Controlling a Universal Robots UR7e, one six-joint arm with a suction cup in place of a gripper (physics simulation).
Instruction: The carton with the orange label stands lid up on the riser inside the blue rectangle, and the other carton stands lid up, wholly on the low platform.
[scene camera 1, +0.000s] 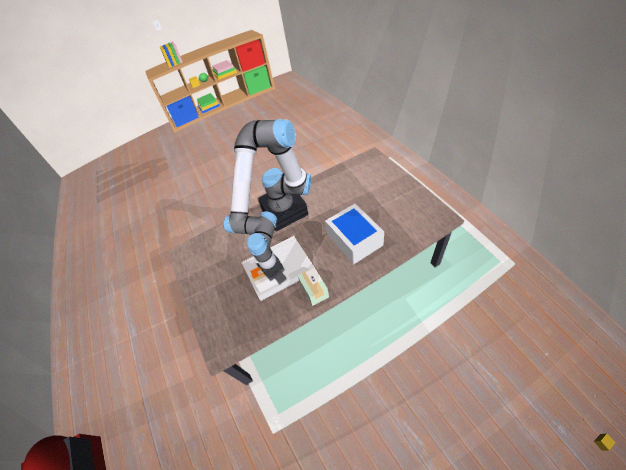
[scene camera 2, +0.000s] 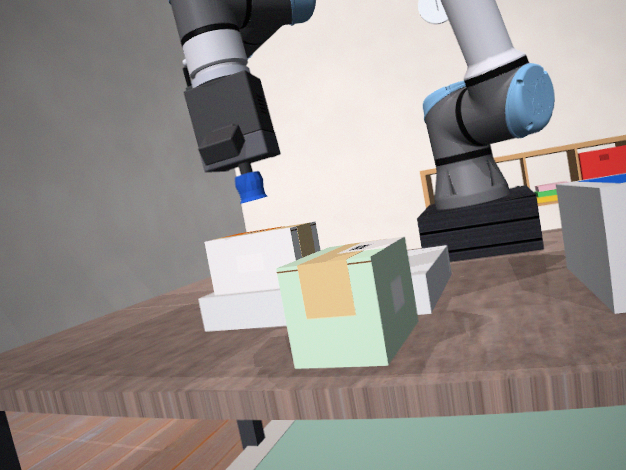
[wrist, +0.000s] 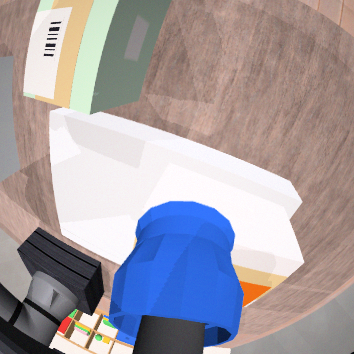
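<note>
The carton with the orange label (scene camera 1: 256, 273) (scene camera 2: 250, 262) (wrist: 215, 200) stands lid up on the left part of the low white platform (scene camera 1: 297, 251) (scene camera 2: 240, 311) (wrist: 95, 185). The pale green carton (scene camera 1: 313, 289) (scene camera 2: 331, 338) (wrist: 85, 60) stands lid up on the table, at the platform's front edge; whether they touch is unclear. The riser (scene camera 1: 369, 248) (scene camera 2: 586, 242) carries the blue rectangle (scene camera 1: 353, 226) on top, with no carton on it. My gripper, a blue suction cup (scene camera 2: 253, 199) (wrist: 185, 212), is open and hangs a little above the orange-label carton's lid. The wrist hides the cup in scene camera 1.
The arm's black base (scene camera 1: 285, 215) (scene camera 2: 480, 227) stands behind the platform. The riser is to the right, near the middle of the table (scene camera 1: 227, 313) (scene camera 2: 126, 354). A shelf unit (scene camera 1: 204, 52) with bins stands by the far wall.
</note>
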